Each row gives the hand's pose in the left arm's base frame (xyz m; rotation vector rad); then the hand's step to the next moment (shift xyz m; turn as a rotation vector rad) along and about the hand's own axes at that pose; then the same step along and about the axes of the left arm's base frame.
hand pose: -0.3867 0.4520 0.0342 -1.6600 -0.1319 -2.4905
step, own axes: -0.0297 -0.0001 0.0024 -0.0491 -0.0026 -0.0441
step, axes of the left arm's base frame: 0.0134 0.0026 -0.0265 -0.0220 -0.0007 -0.0623
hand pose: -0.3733 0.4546 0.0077 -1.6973 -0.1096 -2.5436
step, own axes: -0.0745 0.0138 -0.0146 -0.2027 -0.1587 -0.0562
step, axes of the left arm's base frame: 0.0166 -0.0131 -0.0742 0.0088 0.1576 -0.2110
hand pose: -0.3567 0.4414 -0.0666 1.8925 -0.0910 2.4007
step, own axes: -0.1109 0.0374 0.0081 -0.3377 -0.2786 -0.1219
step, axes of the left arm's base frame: 0.0297 -0.0412 -0.1058 -0.0111 0.2795 -0.3582
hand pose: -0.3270 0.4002 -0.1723 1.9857 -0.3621 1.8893
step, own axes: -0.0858 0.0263 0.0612 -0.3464 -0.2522 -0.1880
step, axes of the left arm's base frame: 0.0380 -0.0563 -0.0847 -0.0826 0.2841 -0.3625
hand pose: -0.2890 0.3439 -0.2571 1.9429 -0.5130 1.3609
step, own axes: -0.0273 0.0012 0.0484 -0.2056 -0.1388 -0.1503
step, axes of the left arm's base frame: 0.0205 -0.0382 -0.0348 -0.0814 0.1896 -0.2039
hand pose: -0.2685 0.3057 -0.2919 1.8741 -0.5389 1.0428
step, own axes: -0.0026 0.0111 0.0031 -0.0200 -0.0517 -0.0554
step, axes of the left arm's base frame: -0.0079 -0.0084 0.0026 0.0011 0.0728 -0.0289
